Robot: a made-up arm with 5 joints.
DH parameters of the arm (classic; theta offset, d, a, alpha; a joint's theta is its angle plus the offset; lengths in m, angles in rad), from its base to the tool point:
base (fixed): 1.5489 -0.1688 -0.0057 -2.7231
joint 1: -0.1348 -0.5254 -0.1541 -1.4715
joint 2: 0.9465 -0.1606 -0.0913 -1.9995
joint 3: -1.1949 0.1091 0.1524 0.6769
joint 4: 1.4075 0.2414 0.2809 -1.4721
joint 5: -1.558 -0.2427 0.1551 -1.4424
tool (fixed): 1.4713 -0.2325 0 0
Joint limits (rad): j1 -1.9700..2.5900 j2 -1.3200..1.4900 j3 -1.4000..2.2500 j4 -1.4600..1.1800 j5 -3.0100..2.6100
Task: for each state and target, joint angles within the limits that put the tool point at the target. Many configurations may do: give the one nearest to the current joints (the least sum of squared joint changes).
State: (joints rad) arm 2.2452 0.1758 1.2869 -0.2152 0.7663
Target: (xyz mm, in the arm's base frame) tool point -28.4 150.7 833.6
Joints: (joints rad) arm 2.3152 0.2445 1.0925 -0.6315 -0.0731
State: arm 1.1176 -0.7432 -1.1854 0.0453 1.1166
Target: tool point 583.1 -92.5 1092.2
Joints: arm 0.6773 -1.3200 -0.7826 0.0764 1.6536
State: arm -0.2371 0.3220 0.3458 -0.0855 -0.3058
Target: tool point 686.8 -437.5 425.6
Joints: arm -0.3781 0.1377 0.4754 -0.0193 -0.2007
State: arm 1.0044 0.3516 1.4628 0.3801 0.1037
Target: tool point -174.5 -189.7 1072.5
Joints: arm 0.8639 0.2831 1.4595 0.3724 0.5877
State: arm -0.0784 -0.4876 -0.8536 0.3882 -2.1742
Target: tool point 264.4 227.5 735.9
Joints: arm 0.0751 -1.1403 -0.3342 0.5537 -2.8056
